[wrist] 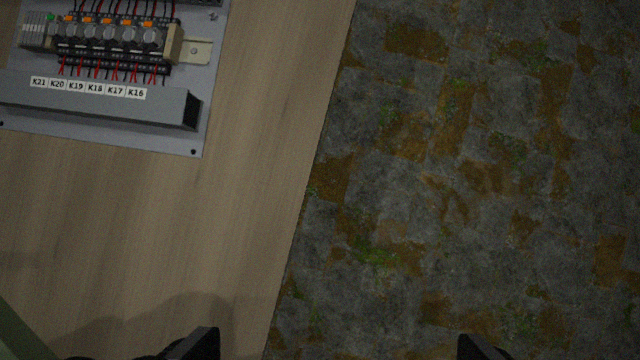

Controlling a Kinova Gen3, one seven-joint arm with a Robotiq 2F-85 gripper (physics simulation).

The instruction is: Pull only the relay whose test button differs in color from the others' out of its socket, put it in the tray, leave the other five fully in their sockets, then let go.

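Frame: origin at the arm's base, x up, y right, z ahead, level; metres.
Seen in the pictures: gripper, fingertip midpoint: (337, 359).
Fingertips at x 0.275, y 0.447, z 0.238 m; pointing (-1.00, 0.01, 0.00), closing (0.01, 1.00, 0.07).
A point is followed by its place in that frame.
Six relays with clear covers stand in a row in black sockets (115, 65) @(x -0.088, y 0.143, z 0.438 m) at the upper left of the wrist view. The leftmost relay (54, 30) @(x -0.040, y 0.078, z 0.468 m) has a green test button (50, 17) @(x -0.038, y 0.071, z 0.484 m); the others, such as the rightmost relay (151, 36) @(x -0.039, y 0.212, z 0.461 m), have orange ones. Labels K21 to K16 run left to right below the row, with the K21 label (38, 81) @(x -0.044, y 0.064, z 0.404 m) at the left end. My gripper (339, 345) @(x 0.275, y 0.447, z 0.238 m) is open and empty, its fingertips at the bottom edge of the view, well away from the relays. The tray does not show.
The relays are on a grey panel (207, 95) @(x -0.104, y 0.267, z 0.408 m) with a grey wire duct (100, 105) @(x -0.044, y 0.156, z 0.378 m) in front, terminal blocks (32, 30) @(x -0.061, y 0.027, z 0.476 m) at the left and a beige end bracket (172, 42) @(x -0.067, y 0.227, z 0.464 m) at the right. The wooden table (240, 175) @(x -0.107, y 0.319, z 0.312 m) ends beside stone floor (450, 175). A green block (17, 325) @(x -0.091, y 0.025, z 0.082 m) shows at lower left.
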